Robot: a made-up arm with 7 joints.
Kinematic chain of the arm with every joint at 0, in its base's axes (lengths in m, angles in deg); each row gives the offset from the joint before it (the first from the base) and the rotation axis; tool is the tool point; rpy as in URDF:
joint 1: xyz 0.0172 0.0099 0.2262 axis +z
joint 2: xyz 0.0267 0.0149 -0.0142 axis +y
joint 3: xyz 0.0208 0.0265 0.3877 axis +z
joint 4: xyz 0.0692 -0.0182 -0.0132 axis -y
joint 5: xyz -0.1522 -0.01 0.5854 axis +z
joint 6: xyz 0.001 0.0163 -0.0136 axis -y
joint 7: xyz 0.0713 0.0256 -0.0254 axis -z
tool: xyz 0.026 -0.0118 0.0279 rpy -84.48 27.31 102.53
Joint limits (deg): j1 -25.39..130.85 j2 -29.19..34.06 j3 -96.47..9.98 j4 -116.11..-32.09 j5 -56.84..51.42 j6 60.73..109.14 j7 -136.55..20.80
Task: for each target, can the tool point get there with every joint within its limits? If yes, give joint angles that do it. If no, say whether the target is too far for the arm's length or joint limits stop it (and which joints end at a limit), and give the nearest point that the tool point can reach.
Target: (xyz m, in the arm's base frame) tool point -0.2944 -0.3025 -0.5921
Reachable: no: joint limits stop it (at a limit: joint 1, joint 2, joint 3, joint 4, joint 5, joint 6) | nearest point -0.3755 -0.5155 0.3043 | short by 0.925 m
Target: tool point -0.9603 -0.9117 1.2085
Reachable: no: too far | nearest point -0.4928 -0.4709 0.9087 | short by 0.709 m
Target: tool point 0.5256 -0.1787 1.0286
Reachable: yes | joints 68.44 -16.13 -73.12 -64.11 -6.95 82.08 -28.02
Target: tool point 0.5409 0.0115 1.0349
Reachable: yes | joints 80.76 -18.20 -64.49 -72.19 32.70 96.92 -93.53
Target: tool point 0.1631 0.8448 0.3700
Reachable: yes | joints 85.54 11.57 -10.15 -108.76 -1.26 99.09 -19.88
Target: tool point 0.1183 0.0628 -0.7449
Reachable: no: joint limits stop it (at a limit: joint 2, joint 4, joint 5, joint 6) | nearest point 0.6355 0.3334 -0.0537 | short by 0.905 m
